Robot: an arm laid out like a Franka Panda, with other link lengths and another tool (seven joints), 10 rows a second.
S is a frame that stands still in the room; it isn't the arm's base.
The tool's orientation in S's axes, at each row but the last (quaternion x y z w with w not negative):
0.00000, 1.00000, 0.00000, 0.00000
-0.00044, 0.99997, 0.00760, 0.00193
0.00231, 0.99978, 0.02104, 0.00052
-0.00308, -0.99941, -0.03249, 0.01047
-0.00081, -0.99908, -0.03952, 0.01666
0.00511, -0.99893, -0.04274, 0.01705
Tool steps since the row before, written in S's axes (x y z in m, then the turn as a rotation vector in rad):
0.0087, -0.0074, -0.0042, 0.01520, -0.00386, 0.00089
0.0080, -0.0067, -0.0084, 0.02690, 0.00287, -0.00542
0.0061, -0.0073, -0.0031, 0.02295, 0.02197, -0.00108
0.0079, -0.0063, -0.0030, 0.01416, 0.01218, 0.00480
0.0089, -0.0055, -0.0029, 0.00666, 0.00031, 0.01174
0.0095, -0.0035, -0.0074, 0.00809, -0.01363, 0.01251
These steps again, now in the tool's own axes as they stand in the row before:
-0.0087, -0.0074, 0.0042, -0.01520, -0.00386, -0.00089
-0.0080, -0.0068, 0.0083, -0.02688, 0.00276, 0.00557
-0.0061, -0.0074, 0.0028, -0.02285, 0.02201, 0.00203
-0.0080, -0.0064, 0.0024, -0.01399, 0.01256, -0.00429
-0.0090, -0.0057, 0.0022, -0.00626, 0.00126, -0.01189
-0.0097, -0.0042, 0.0067, -0.00751, -0.01258, -0.01390

